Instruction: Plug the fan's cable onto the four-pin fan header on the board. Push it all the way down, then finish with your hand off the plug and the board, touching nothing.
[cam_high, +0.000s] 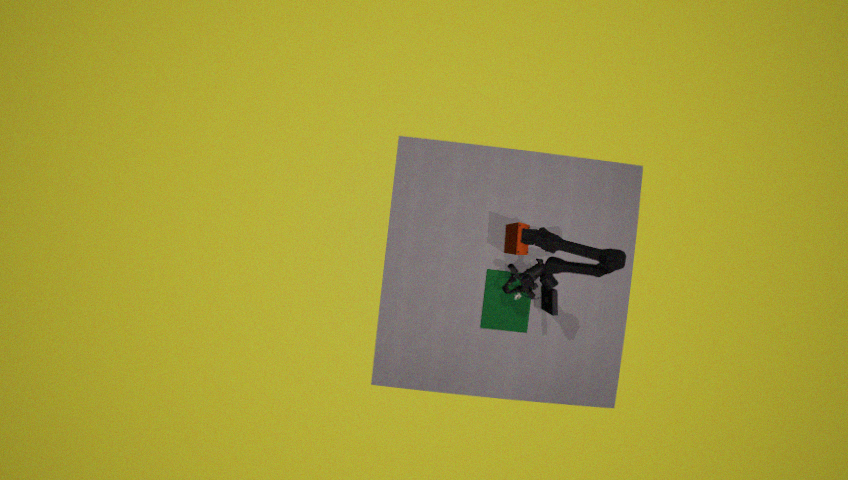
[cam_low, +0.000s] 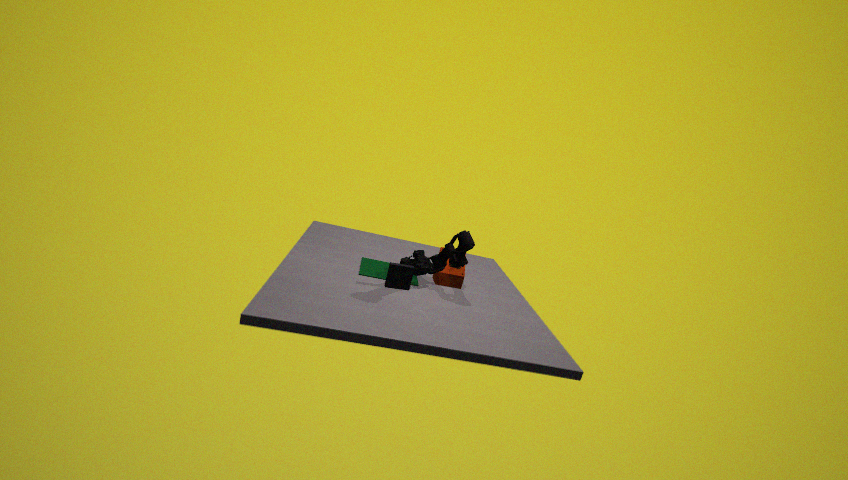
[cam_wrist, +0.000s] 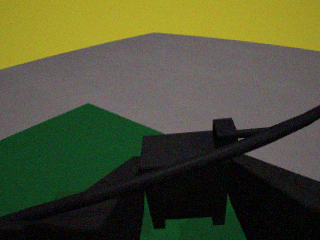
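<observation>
My gripper tip is 3 cm short of the white four-pin header, 8 cm to the right of it and 6 cm above it. The rest, counted from my gripper tip: black fan 2 cm ahead, 21 cm to the left, 1 cm below; fan plug 1 cm below; green board 6 cm ahead, 3 cm to the left, 8 cm below.
</observation>
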